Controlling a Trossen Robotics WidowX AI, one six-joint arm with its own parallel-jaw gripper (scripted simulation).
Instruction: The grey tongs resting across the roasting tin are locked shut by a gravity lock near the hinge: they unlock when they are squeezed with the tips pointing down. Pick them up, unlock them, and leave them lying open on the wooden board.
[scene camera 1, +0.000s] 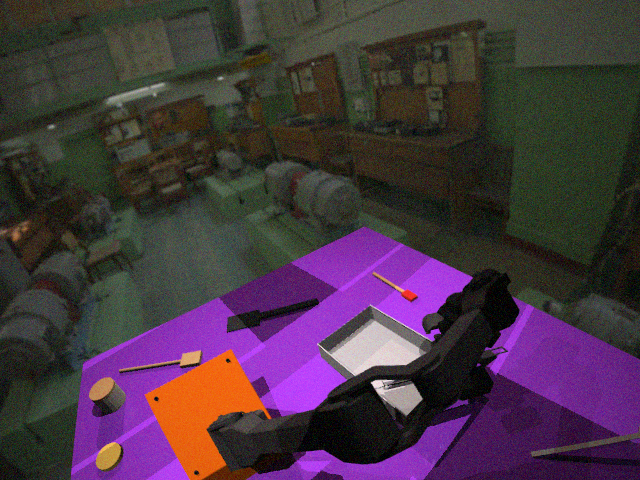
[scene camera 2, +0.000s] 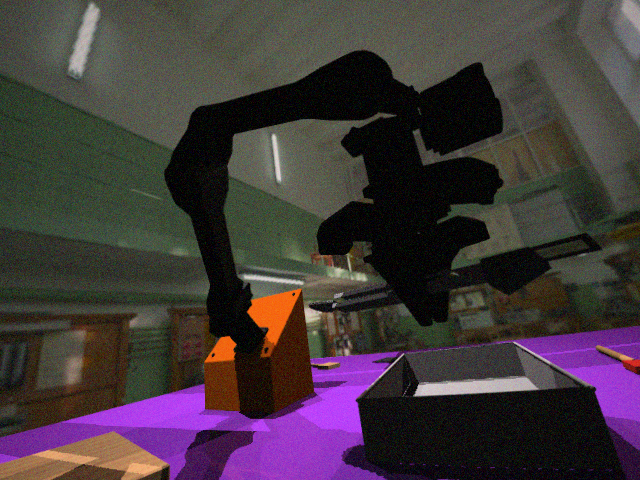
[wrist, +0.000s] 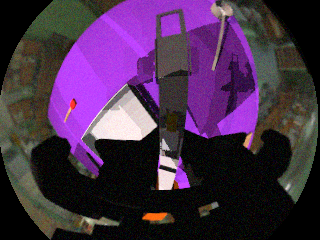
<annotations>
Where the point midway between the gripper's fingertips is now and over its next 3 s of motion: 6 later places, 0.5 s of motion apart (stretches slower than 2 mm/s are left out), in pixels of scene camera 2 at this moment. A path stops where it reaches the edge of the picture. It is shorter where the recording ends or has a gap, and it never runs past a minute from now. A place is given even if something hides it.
My gripper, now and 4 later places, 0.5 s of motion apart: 434, 324; 329, 320; 207, 311; 137, 357; 59, 396
</annotations>
